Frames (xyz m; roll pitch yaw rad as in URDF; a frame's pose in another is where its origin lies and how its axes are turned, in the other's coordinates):
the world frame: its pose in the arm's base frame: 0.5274 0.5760 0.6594 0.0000 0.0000 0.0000
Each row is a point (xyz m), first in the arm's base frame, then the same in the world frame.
Working: the arm's base frame: its pose in the world frame: -0.5274 -0.5760 -0.6594 0.0000 0.0000 0.0000

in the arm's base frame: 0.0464 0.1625 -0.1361
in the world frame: -0.4810 -0.4135 -0.7955
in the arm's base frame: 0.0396 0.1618 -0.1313
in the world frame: -0.4878 -0.4142 -0.7907
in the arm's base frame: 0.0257 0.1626 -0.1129
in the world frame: -0.5017 -0.4134 -0.7723
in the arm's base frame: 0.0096 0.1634 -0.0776
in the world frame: -0.5178 -0.4126 -0.7370
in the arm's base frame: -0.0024 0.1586 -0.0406
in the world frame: -0.5298 -0.4174 -0.7000
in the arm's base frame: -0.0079 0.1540 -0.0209
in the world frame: -0.5353 -0.4220 -0.6803
